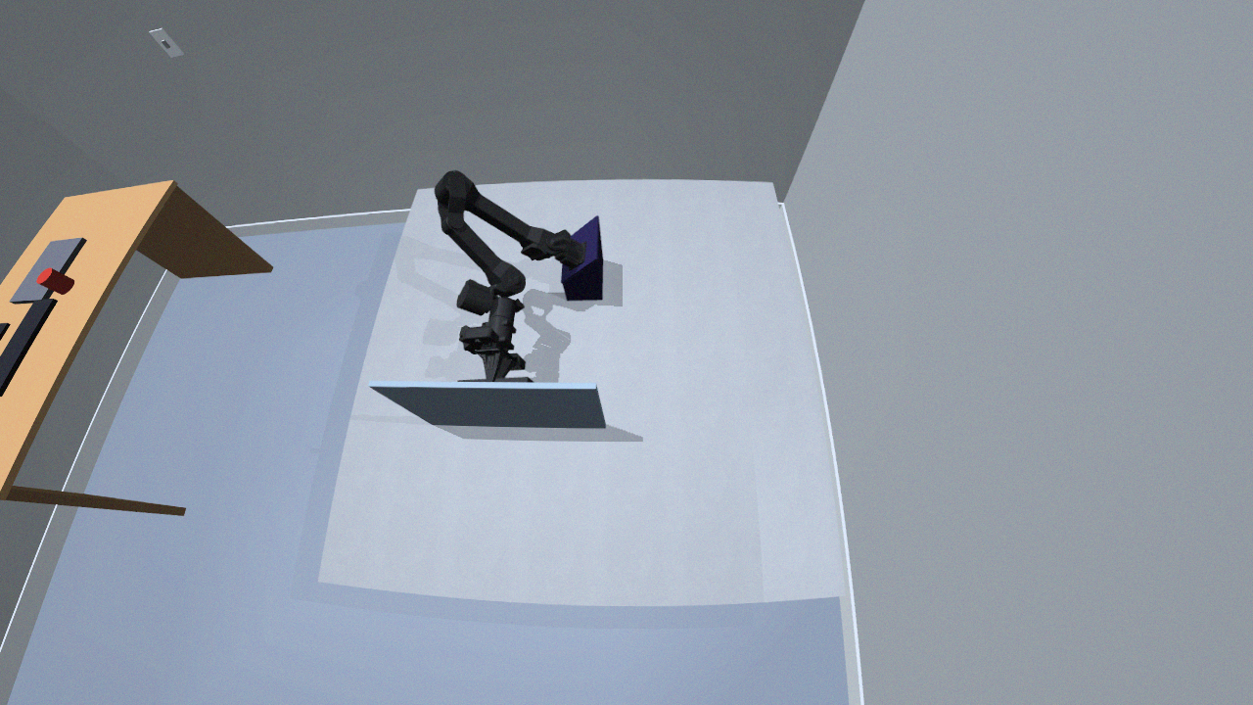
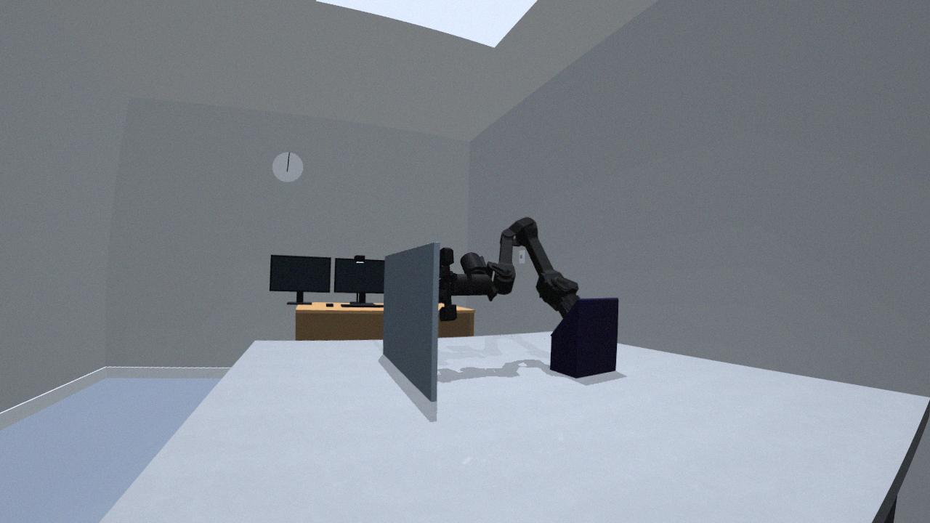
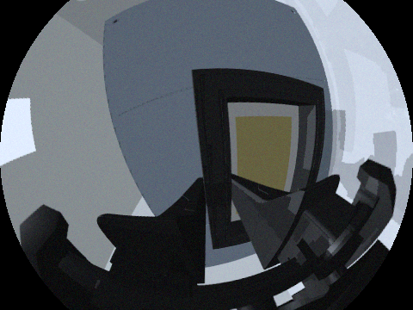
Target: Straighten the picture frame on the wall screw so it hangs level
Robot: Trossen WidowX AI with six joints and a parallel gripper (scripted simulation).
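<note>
Now: gripper tip 10 mm to the right of the picture frame and 50 mm above it. From my gripper tip the other things lie so: wall panel 20 mm ahead, 70 mm below.
</note>
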